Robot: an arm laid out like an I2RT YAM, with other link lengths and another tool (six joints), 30 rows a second.
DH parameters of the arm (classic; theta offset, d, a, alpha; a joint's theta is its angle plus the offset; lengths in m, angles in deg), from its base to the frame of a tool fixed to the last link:
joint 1: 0 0.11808 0.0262 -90
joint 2: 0 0 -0.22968 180
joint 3: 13.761 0 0.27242 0
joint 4: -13.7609 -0.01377 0.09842 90
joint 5: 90 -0.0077 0 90
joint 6: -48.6 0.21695 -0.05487 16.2
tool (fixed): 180 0.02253 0 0
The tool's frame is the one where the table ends.
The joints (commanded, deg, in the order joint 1, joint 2, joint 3, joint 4, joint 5, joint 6), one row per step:
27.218, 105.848, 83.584, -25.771, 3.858, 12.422
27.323, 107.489, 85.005, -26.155, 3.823, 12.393
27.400, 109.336, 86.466, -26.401, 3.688, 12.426
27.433, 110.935, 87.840, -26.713, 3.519, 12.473
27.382, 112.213, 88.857, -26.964, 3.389, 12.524
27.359, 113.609, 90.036, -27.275, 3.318, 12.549
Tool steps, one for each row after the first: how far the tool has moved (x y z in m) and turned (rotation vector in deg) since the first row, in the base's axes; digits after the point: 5 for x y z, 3 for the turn. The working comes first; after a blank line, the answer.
Tool pose at each row, in the base's axes (x y z in m, rotation vector in deg; the steps are taken from these numbers as rounded here):
0.48683, 0.30168, 0.03305, 27.534, 130.459, 50.279
0.48915, 0.30420, 0.02790, 27.541, 131.105, 50.003
0.49180, 0.30710, 0.02153, 27.639, 131.784, 49.825
0.49419, 0.30955, 0.01644, 27.769, 132.361, 49.722
0.49607, 0.31058, 0.01160, 28.003, 132.862, 49.550
0.49822, 0.31178, 0.00661, 28.193, 133.375, 49.308

0.00232, 0.00252, -0.00515, -0.272, 0.541, 0.150
0.00497, 0.00542, -0.01152, -0.451, 1.158, 0.291
0.00736, 0.00787, -0.01661, -0.556, 1.704, 0.400
0.00924, 0.00890, -0.02145, -0.671, 2.218, 0.394
0.01139, 0.01010, -0.02644, -0.848, 2.718, 0.396

